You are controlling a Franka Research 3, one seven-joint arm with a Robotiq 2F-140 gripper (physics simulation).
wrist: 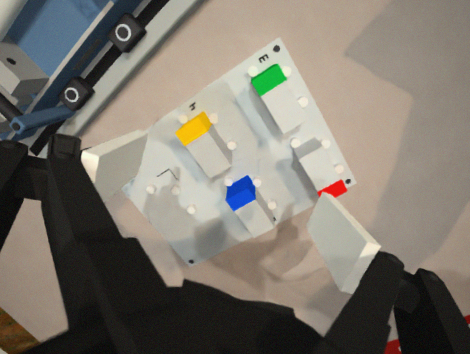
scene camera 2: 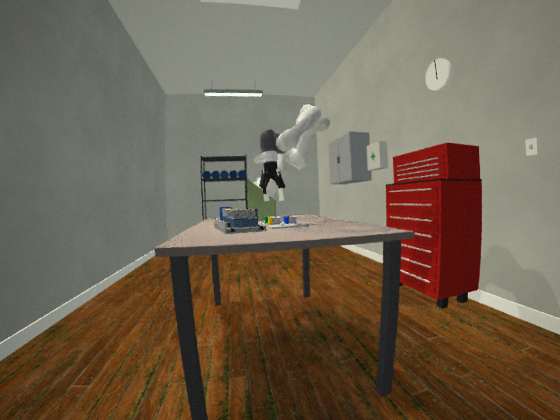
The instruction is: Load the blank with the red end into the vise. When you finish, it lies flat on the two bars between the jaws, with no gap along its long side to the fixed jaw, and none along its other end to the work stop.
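Observation:
The blank with the red end [wrist: 318, 168] lies on the white plate [wrist: 175, 232] [scene camera 2: 281, 226], between small pegs at its right corner in the wrist view. Its red end faces the plate's edge, close to the right finger in the picture. The blue vise [scene camera 2: 241, 219] [wrist: 42, 32] stands left of the plate; part of it shows at the wrist view's upper left. My gripper [scene camera 2: 274, 196] [wrist: 231, 182] is open and empty, high above the plate. The vise's bars and work stop cannot be made out clearly.
Blanks with green [wrist: 269, 80], yellow [wrist: 194, 128] and blue [wrist: 241, 193] ends also lie on the plate among pegs. The plate and vise stand on the table [scene camera 2: 320, 236]. A red tool cabinet [scene camera 2: 456, 225] stands to the right of the table.

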